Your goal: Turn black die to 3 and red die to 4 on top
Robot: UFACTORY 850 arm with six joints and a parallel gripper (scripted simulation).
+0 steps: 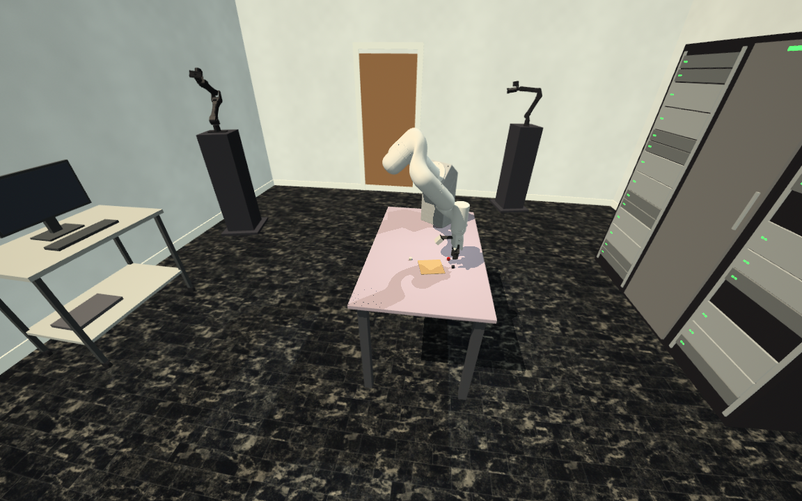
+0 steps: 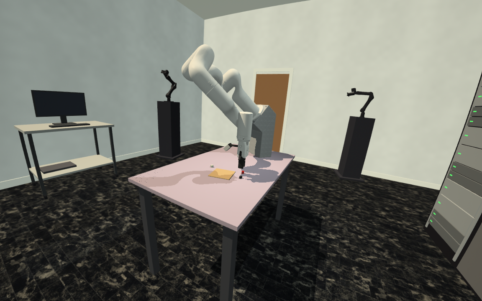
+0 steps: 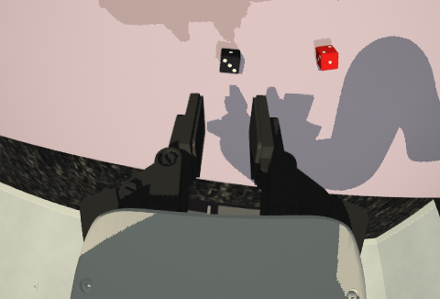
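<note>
Right now my hand is 9 cm above the black die. From my hand the other things lie so: mat: 13 cm to the right, 9 cm below, 2 cm behind; then red die: 9 cm below, 8 cm behind, 1 cm to the right; then white die: 24 cm to the right, 11 cm behind, 9 cm below.
</note>
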